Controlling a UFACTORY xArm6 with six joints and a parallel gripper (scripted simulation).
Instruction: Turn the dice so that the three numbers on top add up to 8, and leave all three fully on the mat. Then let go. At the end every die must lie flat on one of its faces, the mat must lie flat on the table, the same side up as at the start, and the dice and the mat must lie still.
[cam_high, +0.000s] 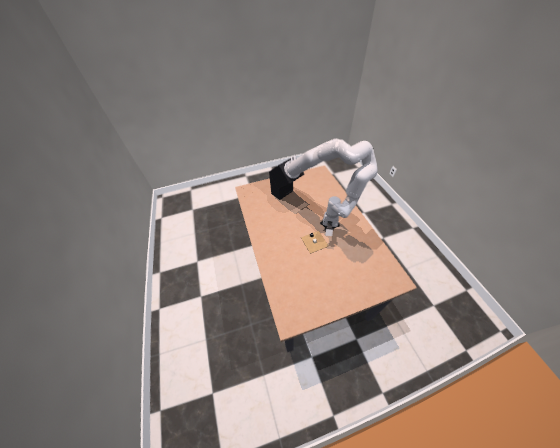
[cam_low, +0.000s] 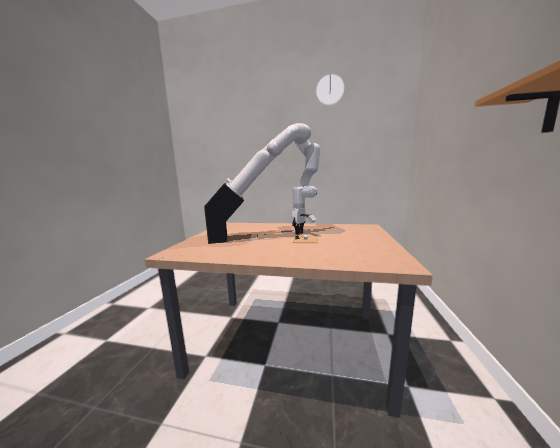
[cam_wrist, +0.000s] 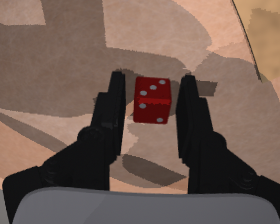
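My gripper is now 10 mm above the red die. The rest, counted from my hand: white die: 80 mm ahead, 110 mm to the right, 10 mm below; then tan mat: 80 mm ahead, 110 mm to the right, 20 mm below.
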